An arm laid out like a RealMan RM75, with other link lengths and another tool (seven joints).
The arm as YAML. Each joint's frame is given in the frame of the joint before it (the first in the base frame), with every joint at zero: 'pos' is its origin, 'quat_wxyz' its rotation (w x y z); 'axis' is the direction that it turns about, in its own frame. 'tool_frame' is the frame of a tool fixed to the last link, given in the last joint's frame.
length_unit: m
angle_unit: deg
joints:
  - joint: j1
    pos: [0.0, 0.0, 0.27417]
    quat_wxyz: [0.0, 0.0, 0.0, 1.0]
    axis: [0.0, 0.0, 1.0]
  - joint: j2
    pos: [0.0, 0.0, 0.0]
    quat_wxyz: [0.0, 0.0, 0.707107, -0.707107]
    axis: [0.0, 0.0, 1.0]
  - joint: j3
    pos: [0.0, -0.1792, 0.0]
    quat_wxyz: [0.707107, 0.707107, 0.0, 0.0]
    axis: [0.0, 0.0, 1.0]
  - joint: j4
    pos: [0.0, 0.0, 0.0]
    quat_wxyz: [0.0, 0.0, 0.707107, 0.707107]
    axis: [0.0, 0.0, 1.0]
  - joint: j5
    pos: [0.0, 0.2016, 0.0]
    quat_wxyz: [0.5, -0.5, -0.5, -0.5]
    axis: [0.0, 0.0, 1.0]
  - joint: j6
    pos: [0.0, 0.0, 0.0]
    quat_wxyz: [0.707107, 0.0, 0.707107, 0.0]
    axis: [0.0, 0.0, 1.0]
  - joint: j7
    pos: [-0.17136, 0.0, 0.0]
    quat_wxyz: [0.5, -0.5, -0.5, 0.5]
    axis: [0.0, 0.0, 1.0]
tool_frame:
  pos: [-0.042, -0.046, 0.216]
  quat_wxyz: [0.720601, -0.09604, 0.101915, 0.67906]
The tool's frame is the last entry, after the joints.
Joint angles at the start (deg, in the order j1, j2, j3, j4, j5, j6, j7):
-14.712 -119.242 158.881 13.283 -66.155 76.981 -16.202
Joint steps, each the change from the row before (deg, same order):
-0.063 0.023 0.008 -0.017 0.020 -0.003 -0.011
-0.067 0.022 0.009 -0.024 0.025 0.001 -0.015
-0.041 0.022 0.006 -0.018 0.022 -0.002 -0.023
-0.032 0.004 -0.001 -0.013 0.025 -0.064 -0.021
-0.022 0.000 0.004 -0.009 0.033 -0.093 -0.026
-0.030 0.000 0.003 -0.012 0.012 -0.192 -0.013
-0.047 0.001 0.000 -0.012 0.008 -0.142 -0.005
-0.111 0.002 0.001 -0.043 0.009 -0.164 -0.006
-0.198 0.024 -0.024 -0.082 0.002 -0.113 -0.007
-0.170 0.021 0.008 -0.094 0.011 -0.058 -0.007
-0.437 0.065 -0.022 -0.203 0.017 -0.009 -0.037
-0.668 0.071 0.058 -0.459 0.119 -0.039 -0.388
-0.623 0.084 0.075 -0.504 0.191 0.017 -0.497
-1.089 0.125 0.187 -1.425 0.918 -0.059 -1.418
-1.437 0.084 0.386 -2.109 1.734 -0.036 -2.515
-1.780 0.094 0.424 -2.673 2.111 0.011 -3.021
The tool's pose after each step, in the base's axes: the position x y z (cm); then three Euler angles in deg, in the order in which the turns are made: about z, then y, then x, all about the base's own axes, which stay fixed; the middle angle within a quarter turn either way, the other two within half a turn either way. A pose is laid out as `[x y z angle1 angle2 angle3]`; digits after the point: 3 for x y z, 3 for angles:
[-16.050 46.135 1.019 -149.492 -3.287 -89.795]
[-16.005 46.150 1.014 -149.455 -3.207 -89.813]
[-15.982 46.159 1.013 -149.431 -3.159 -89.830]
[-15.987 46.172 0.977 -149.414 -3.166 -89.888]
[-16.006 46.182 0.919 -149.400 -3.197 -89.975]
[-16.079 46.212 0.827 -149.354 -3.307 -90.104]
[-16.115 46.241 0.761 -149.312 -3.366 -90.195]
[-16.127 46.291 0.687 -149.235 -3.386 -90.297]
[-16.084 46.371 0.668 -149.120 -3.311 -90.330]
[-16.028 46.426 0.650 -148.998 -3.205 -90.361]
[-15.815 46.564 0.701 -148.776 -2.845 -90.321]
[-15.508 46.739 0.699 -148.588 -2.306 -90.481]
[-15.207 46.880 0.698 -148.436 -1.747 -90.686]
[-14.783 47.017 0.416 -147.977 -0.724 -91.617]
[-14.118 47.035 -0.246 -147.583 0.777 -93.481]
[-13.409 47.054 -0.992 -146.874 2.439 -95.711]

